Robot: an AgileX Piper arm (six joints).
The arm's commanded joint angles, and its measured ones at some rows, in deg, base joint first. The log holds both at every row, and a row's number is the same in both.
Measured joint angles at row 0:
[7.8 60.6 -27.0 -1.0 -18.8 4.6]
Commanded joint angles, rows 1 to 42:
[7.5 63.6 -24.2 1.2 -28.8 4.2]
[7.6 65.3 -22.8 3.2 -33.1 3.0]
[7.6 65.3 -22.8 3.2 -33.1 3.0]
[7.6 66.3 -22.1 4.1 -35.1 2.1]
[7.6 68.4 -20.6 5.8 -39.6 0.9]
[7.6 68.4 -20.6 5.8 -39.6 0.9]
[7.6 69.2 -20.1 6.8 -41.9 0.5]
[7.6 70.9 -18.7 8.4 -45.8 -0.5]
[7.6 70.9 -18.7 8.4 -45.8 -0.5]
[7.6 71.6 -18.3 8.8 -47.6 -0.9]
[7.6 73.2 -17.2 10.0 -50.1 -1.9]
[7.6 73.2 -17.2 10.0 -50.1 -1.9]
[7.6 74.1 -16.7 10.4 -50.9 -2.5]
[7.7 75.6 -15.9 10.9 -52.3 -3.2]
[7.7 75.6 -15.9 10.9 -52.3 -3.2]
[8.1 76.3 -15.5 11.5 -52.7 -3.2]
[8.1 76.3 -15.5 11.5 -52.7 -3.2]
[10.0 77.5 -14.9 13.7 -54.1 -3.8]
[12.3 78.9 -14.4 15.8 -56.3 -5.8]
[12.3 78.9 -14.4 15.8 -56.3 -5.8]
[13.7 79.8 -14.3 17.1 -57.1 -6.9]
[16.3 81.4 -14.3 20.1 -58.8 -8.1]
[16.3 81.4 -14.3 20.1 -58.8 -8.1]
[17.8 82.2 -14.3 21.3 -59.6 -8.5]
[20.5 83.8 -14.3 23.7 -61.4 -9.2]
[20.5 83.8 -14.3 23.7 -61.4 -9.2]
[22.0 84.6 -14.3 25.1 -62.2 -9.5]
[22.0 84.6 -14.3 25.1 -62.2 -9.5]
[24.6 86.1 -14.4 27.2 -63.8 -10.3]
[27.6 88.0 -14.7 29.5 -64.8 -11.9]
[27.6 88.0 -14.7 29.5 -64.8 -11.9]
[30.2 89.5 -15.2 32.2 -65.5 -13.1]
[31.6 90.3 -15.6 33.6 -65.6 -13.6]
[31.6 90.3 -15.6 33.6 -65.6 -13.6]
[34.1 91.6 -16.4 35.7 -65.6 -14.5]
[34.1 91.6 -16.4 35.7 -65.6 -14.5]
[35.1 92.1 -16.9 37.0 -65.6 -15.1]
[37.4 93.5 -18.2 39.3 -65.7 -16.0]
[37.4 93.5 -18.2 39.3 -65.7 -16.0]
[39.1 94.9 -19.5 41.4 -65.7 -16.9]
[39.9 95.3 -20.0 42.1 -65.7 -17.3]
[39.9 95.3 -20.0 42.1 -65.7 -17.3]
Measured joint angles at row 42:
[37.9 94.2 -18.3 39.5 -64.9 -15.5]
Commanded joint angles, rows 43 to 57:
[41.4 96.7 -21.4 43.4 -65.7 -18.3]
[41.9 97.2 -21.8 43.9 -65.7 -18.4]
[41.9 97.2 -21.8 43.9 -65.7 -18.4]
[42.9 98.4 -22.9 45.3 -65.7 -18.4]
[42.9 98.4 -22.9 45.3 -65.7 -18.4]
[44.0 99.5 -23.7 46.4 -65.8 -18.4]
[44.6 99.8 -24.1 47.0 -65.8 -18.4]
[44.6 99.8 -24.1 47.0 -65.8 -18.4]
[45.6 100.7 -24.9 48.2 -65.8 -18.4]
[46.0 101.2 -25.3 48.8 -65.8 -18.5]
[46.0 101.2 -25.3 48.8 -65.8 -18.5]
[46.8 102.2 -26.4 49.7 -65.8 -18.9]
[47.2 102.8 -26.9 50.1 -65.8 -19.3]
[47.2 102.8 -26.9 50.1 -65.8 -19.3]
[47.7 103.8 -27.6 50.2 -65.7 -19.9]
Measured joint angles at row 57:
[46.8 102.7 -26.2 49.6 -65.1 -18.4]
